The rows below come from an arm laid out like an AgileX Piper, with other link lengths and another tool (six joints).
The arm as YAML. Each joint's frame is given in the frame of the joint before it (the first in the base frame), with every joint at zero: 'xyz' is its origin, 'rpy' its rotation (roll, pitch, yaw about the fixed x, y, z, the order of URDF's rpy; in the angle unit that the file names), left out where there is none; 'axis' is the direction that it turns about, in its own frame. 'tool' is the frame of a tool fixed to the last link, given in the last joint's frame.
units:
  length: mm
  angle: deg
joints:
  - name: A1
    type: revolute
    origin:
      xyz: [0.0, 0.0, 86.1]
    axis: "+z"
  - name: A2
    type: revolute
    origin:
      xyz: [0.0, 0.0, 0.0]
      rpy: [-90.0, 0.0, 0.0]
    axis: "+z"
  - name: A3
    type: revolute
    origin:
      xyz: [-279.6, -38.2, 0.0]
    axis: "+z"
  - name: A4
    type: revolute
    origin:
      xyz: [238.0, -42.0, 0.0]
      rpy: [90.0, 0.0, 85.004]
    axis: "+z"
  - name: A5
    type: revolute
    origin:
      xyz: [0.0, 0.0, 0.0]
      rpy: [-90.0, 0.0, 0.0]
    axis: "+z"
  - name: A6
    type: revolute
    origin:
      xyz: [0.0, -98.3, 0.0]
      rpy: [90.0, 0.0, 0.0]
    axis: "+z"
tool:
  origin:
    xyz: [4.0, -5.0, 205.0]
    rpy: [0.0, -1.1, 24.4]
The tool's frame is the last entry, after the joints.
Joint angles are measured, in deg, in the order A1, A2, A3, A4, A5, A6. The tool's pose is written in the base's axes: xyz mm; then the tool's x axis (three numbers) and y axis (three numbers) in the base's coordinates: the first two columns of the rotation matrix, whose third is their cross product. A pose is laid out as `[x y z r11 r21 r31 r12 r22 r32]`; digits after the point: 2 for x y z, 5 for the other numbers.
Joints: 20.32, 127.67, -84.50, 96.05, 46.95, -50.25
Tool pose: [465.05 407.02 36.71 -0.92086 0.37420 0.10954 0.23213 0.30044 0.92512]
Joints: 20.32, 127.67, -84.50, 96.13, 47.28, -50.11
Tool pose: [463.94 407.86 37.85 -0.92153 0.37107 0.11445 0.23427 0.29620 0.92595]
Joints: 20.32, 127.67, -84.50, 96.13, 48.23, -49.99
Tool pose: [460.23 410.10 40.43 -0.92554 0.35851 0.12184 0.23417 0.28908 0.92822]
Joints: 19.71, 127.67, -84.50, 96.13, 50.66, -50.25
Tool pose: [455.10 410.63 47.15 -0.93378 0.33302 0.13095 0.22796 0.27151 0.93505]
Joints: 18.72, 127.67, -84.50, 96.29, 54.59, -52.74
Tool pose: [447.26 410.77 58.83 -0.95250 0.28367 0.11080 0.18488 0.24950 0.95056]
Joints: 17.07, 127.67, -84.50, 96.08, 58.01, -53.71
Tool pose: [444.85 403.95 68.20 -0.96045 0.25668 0.10793 0.16791 0.22471 0.95985]
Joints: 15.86, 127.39, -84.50, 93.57, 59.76, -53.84
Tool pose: [439.42 396.23 67.10 -0.96921 0.22864 0.09139 0.14760 0.24239 0.95888]
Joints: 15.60, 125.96, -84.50, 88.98, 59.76, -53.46
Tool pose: [429.50 390.96 63.54 -0.98044 0.19140 0.04594 0.10279 0.29879 0.94877]
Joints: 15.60, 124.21, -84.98, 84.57, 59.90, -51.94
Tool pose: [420.45 387.23 65.97 -0.98779 0.15549 0.00951 0.06323 0.34444 0.93668]
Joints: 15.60, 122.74, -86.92, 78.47, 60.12, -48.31
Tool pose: [414.13 381.30 67.13 -0.99269 0.11890 -0.02079 0.02914 0.40326 0.91462]
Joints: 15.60, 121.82, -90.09, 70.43, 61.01, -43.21
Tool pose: [408.67 371.17 63.10 -0.99616 0.07490 -0.04531 -0.00370 0.48104 0.87669]
